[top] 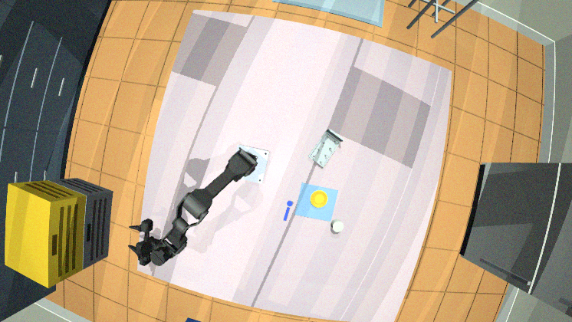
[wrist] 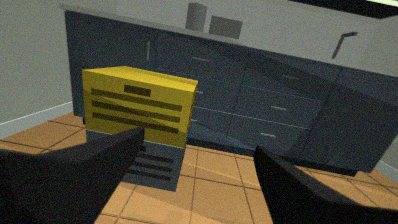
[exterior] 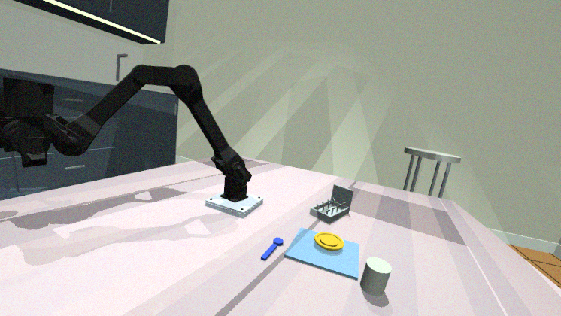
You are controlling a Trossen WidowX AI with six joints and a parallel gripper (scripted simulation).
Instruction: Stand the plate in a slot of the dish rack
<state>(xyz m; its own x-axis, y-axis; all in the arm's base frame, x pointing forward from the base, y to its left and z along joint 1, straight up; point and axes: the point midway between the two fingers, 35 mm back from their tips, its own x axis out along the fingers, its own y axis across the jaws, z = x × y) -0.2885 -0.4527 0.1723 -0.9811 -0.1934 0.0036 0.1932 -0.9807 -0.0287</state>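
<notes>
Right now the yellow plate is 64 cm ahead of my gripper tip, 43 cm to the left of it and 17 cm below it. From my gripper tip the other things lie so: blue spoon (54 cm ahead, 35 cm to the left, 19 cm below); pale cup (75 cm ahead, 36 cm to the left, 17 cm below); light blue mat (64 cm ahead, 41 cm to the left, 19 cm below).
</notes>
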